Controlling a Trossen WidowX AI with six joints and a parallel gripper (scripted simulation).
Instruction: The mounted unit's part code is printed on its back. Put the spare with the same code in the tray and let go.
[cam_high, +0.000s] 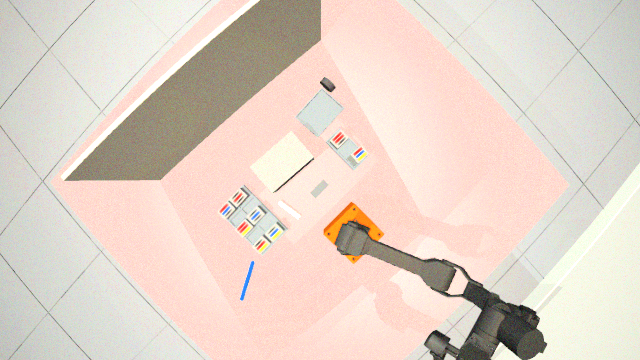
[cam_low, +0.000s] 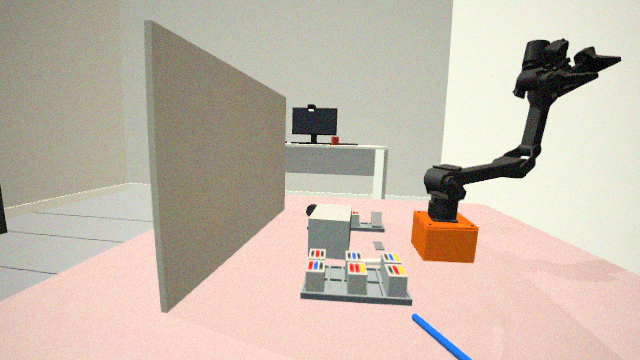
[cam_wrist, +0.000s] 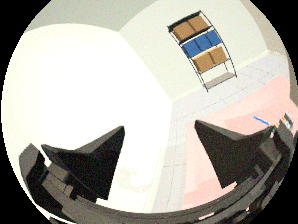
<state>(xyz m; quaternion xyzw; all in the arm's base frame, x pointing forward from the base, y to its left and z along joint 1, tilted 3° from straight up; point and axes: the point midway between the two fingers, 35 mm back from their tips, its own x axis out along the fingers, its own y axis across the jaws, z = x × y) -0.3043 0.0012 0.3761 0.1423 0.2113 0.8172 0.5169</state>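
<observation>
Right now the white spare block is 53 cm ahead of my gripper tip, 15 cm to the left of it and 43 cm below it. The rest, counted from my gripper tip: grey mounted unit: 60 cm ahead, 1 cm to the right, 42 cm below; then blue stick: 39 cm ahead, 32 cm to the left, 47 cm below; then blue-grey tray: 66 cm ahead, 20 cm to the right, 47 cm below.
</observation>
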